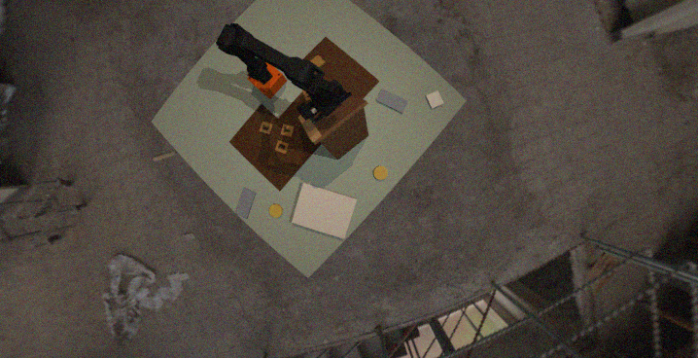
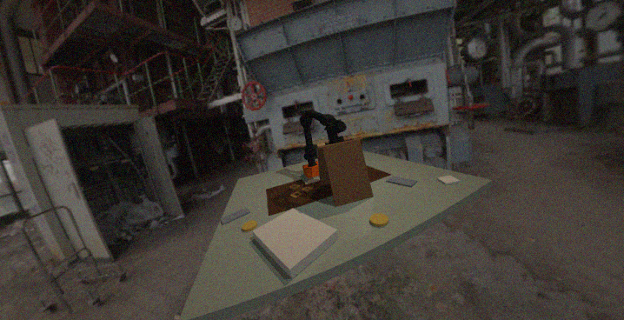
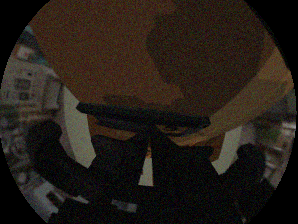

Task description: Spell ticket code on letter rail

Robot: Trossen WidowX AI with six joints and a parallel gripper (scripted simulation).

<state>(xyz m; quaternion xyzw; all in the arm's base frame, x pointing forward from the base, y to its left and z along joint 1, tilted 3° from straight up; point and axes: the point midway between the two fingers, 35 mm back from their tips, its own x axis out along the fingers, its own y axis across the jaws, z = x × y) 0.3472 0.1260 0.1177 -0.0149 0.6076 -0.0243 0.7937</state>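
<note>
My gripper tip is 9 cm above the white ticket, 5 cm past it and 1 cm to the left of it. The rest, counted from my gripper tip: tan tile: 28 cm behind, 16 cm below, 14 cm to the left; then white slab: 34 cm ahead, 31 cm to the right, 14 cm below; then brown mat: 16 cm below, 16 cm behind, 9 cm to the right.
</note>
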